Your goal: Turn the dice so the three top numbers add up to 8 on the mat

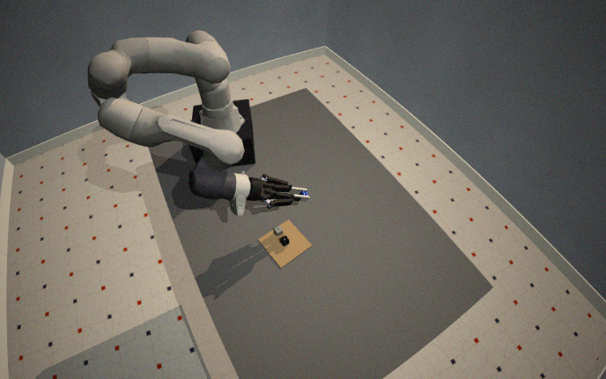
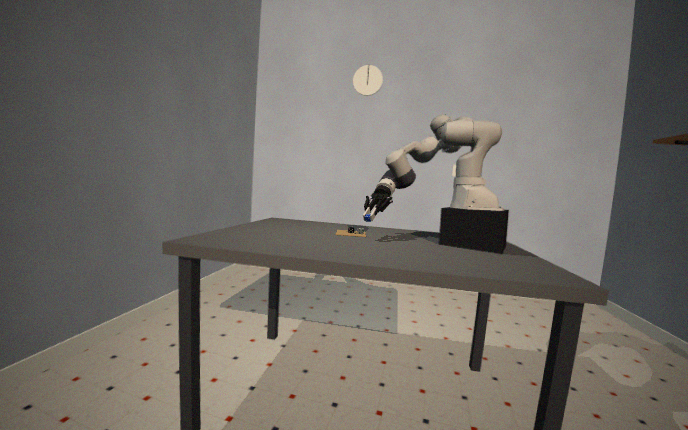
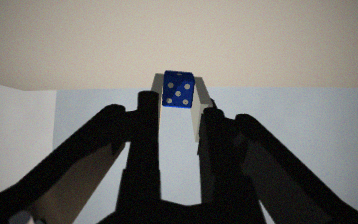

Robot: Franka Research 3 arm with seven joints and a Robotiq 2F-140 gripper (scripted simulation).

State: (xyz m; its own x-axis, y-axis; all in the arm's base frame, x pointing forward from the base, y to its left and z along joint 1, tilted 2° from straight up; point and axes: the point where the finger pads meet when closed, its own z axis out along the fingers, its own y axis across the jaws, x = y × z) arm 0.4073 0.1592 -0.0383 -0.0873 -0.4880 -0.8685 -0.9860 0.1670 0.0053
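The white die is 110 mm to the right of my hand, 90 mm below it and 60 mm ahead of it. From my hand the other things lie so: blue die (20 mm to the left, 20 mm below); black die (100 mm to the right, 100 mm ahead, 90 mm below); tan mat (110 mm below, 100 mm to the right, 100 mm ahead).
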